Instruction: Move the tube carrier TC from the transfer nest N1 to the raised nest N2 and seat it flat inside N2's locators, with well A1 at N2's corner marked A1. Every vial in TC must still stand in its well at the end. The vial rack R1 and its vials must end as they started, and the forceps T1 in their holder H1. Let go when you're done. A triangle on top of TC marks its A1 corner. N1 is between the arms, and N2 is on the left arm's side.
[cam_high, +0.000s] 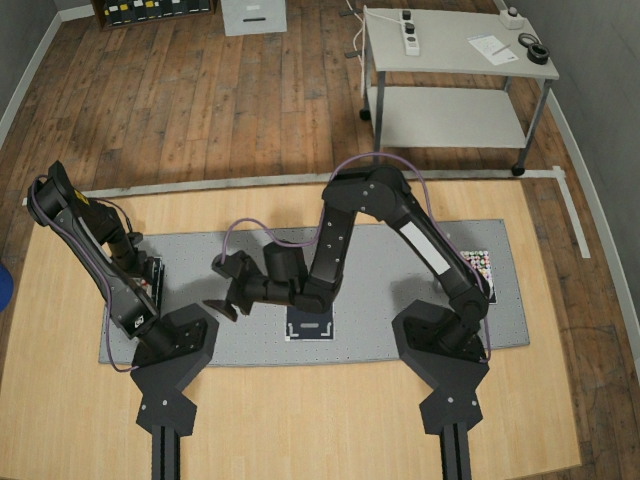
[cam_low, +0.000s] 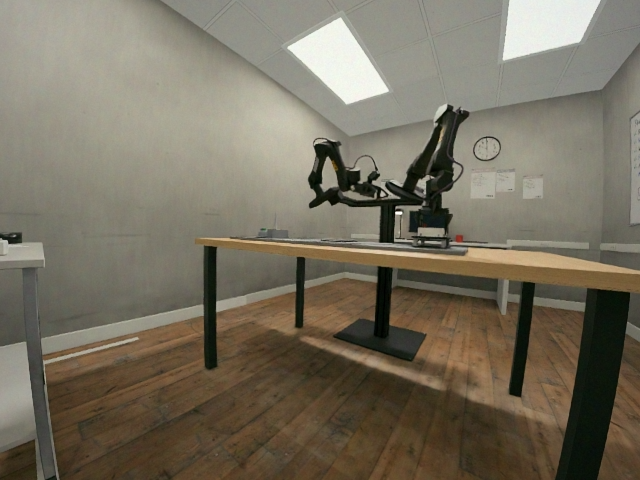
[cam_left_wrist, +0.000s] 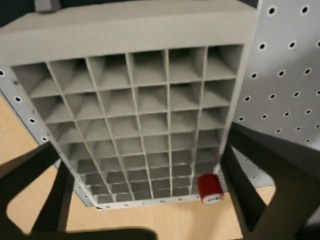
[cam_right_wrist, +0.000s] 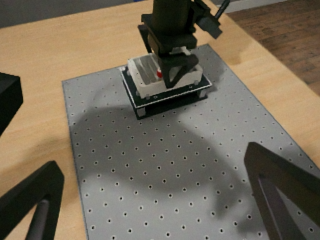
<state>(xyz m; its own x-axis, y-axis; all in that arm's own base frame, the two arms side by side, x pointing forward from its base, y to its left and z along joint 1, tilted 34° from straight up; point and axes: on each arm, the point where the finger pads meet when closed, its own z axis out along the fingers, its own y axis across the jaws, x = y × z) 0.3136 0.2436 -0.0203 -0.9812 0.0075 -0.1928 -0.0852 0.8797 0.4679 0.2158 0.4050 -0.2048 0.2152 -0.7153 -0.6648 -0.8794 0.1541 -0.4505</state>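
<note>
The white tube carrier TC is right at my left hand. Also, from my left hand: grey forceps holder H1: 5 cm ahead, 80 cm to the right, 4 cm below; transfer nest N1: 6 cm behind, 46 cm to the right, 6 cm below; black raised nest N2: 2 cm below.
</note>
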